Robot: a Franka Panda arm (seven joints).
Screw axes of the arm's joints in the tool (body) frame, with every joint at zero. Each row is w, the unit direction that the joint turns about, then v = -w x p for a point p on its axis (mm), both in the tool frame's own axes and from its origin. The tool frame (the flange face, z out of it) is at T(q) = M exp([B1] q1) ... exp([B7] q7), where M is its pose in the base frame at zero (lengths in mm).
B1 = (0, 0, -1, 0, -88, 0)
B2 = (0, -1, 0, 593, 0, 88)
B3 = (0, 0, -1, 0, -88, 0)
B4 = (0, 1, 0, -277, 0, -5.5)
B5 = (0, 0, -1, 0, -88, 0)
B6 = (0, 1, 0, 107, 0, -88)
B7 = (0, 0, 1, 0, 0, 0)
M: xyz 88 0 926 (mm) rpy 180 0 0 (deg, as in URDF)
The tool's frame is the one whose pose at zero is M.
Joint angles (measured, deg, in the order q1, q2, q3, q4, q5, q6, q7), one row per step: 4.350 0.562 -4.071 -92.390 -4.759 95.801 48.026; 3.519 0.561 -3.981 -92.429 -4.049 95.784 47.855; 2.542 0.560 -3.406 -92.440 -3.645 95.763 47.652; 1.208 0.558 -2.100 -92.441 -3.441 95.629 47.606; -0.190 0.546 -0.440 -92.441 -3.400 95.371 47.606; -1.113 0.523 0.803 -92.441 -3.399 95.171 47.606; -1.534 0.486 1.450 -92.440 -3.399 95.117 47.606; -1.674 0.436 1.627 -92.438 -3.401 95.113 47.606; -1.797 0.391 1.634 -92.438 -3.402 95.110 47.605; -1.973 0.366 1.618 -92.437 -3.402 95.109 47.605; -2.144 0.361 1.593 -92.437 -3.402 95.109 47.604; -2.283 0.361 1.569 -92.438 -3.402 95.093 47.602; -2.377 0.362 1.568 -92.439 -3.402 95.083 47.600; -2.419 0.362 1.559 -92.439 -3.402 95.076 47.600; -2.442 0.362 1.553 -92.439 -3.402 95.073 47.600; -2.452 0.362 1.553 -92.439 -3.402 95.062 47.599
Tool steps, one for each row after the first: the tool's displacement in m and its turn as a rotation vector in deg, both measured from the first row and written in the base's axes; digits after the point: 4 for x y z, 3 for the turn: -0.0002 -0.0061 -0.0004 0.702 0.067 -0.609; -0.0003 -0.0094 -0.0006 1.101 0.108 -0.831; -0.0006 -0.0094 -0.0008 1.316 0.243 -0.833; -0.0010 -0.0069 -0.0011 1.374 0.491 -0.592; -0.0014 -0.0038 -0.0012 1.385 0.671 -0.286; -0.0017 -0.0016 -0.0010 1.388 0.690 -0.063; -0.0019 -0.0012 -0.0005 1.386 0.642 -0.026; -0.0022 -0.0024 0.0000 1.384 0.599 -0.140; -0.0023 -0.0043 0.0002 1.384 0.572 -0.332; -0.0024 -0.0062 0.0003 1.385 0.564 -0.527; -0.0024 -0.0078 0.0003 1.386 0.579 -0.689; -0.0025 -0.0087 0.0002 1.386 0.590 -0.783; -0.0025 -0.0092 0.0002 1.386 0.597 -0.834; -0.0025 -0.0095 0.0002 1.387 0.599 -0.864; -0.0025 -0.0096 0.0002 1.387 0.610 -0.873
